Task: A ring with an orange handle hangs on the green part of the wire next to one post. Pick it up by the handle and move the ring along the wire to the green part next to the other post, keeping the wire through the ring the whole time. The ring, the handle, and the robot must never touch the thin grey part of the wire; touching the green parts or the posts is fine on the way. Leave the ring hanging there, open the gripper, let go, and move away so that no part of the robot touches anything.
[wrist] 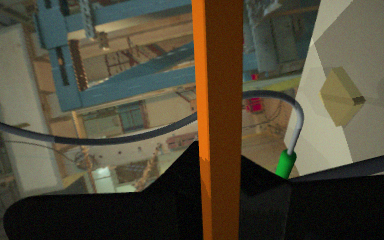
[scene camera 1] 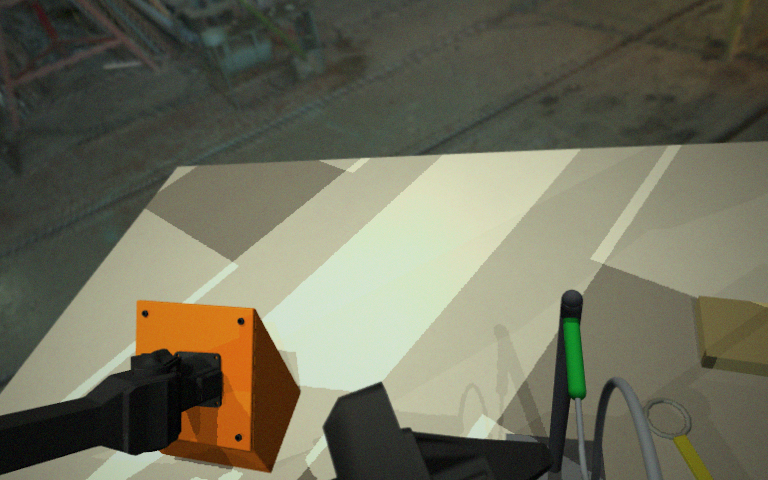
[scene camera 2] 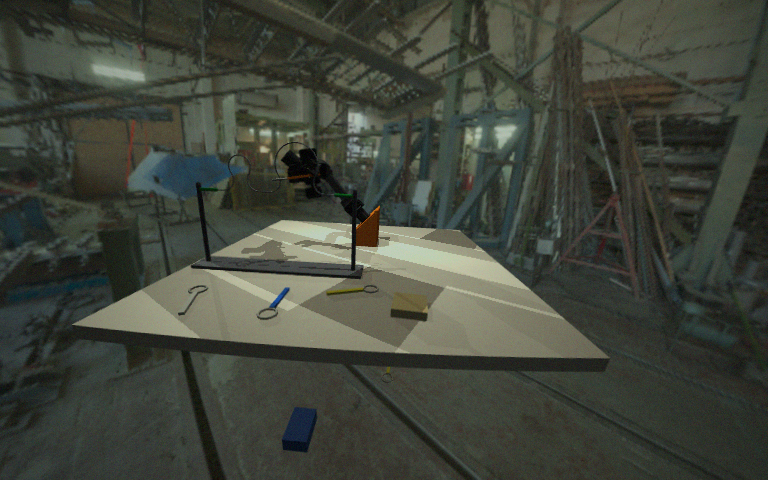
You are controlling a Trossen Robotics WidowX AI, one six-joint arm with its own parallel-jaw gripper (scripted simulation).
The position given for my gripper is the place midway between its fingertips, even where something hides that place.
Note:
I see my gripper [scene camera 1: 548, 454] and a tan block [scene camera 2: 410, 306].
The tan block also shows in the wrist view [wrist: 342, 99]. My gripper shows as well in the wrist view [wrist: 205, 149] and in scene camera 2 [scene camera 2: 316, 175].

